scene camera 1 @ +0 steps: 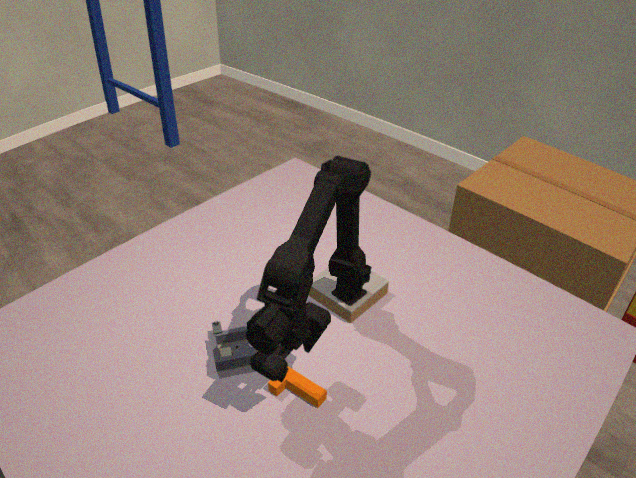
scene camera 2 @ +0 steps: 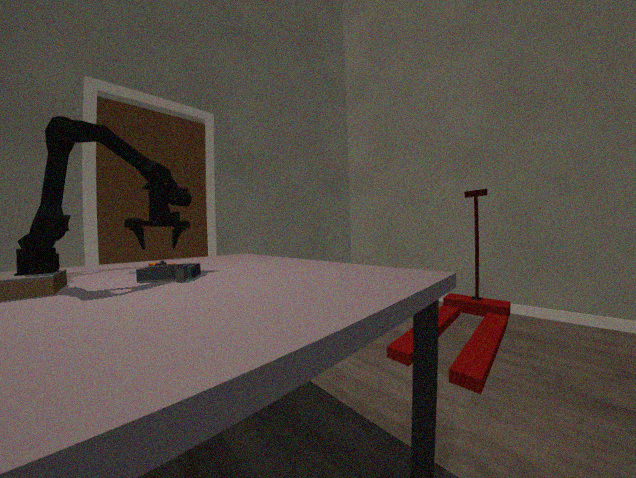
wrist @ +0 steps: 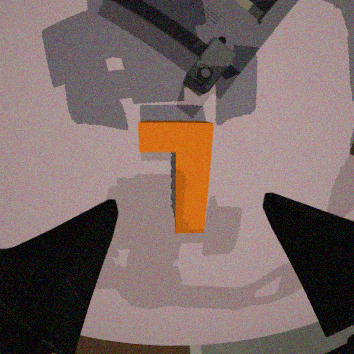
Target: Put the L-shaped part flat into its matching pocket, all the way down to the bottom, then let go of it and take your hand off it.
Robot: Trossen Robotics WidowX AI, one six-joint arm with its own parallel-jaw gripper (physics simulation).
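Frame: origin at the arm's base, x ahead, y left, z up, level; centimetres.
Seen in the pictures: gripper, fingertip midpoint: (scene camera 1: 293,365) (scene camera 2: 159,249) (wrist: 191,203); arm's base, link origin: (scene camera 1: 349,293) (scene camera 2: 37,272).
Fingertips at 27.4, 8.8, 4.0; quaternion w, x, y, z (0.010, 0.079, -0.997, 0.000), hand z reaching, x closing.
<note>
Pixels of each thing's top centre, then the offset from my fingertips to it, as dx, dy, dz.
- orange L-shaped part, top centre: (wrist: 175,185) (scene camera 1: 297,386) +0.7, +1.4, -5.2
- grey fixture block, top centre: (scene camera 1: 241,338) (scene camera 2: 170,262) +1.0, -15.9, -3.4
The orange L-shaped part (scene camera 1: 307,389) (scene camera 2: 163,264) (wrist: 192,160) lies flat on the pink table. It is apart from the grey fixture block (scene camera 1: 233,368) (scene camera 2: 154,273) (wrist: 142,35), with its short leg at the end nearer the block. The block is partly hidden by the arm in scene camera 1 and cut off at the top of the wrist view, so its pocket shows in part. My gripper (scene camera 1: 289,363) (scene camera 2: 159,247) (wrist: 191,203) is open and empty, pointing down above the table. In the wrist view its fingers stand on either side of the part's long leg, near that leg's free end.
The arm's base plate (scene camera 1: 351,313) (scene camera 2: 51,285) sits on the table behind the part. Small knob-like posts (scene camera 1: 216,326) (wrist: 204,73) stand at the block's corners. Beyond the table are a cardboard box (scene camera 1: 539,246), a blue frame (scene camera 1: 163,92) and a red pallet jack (scene camera 2: 480,354).
</note>
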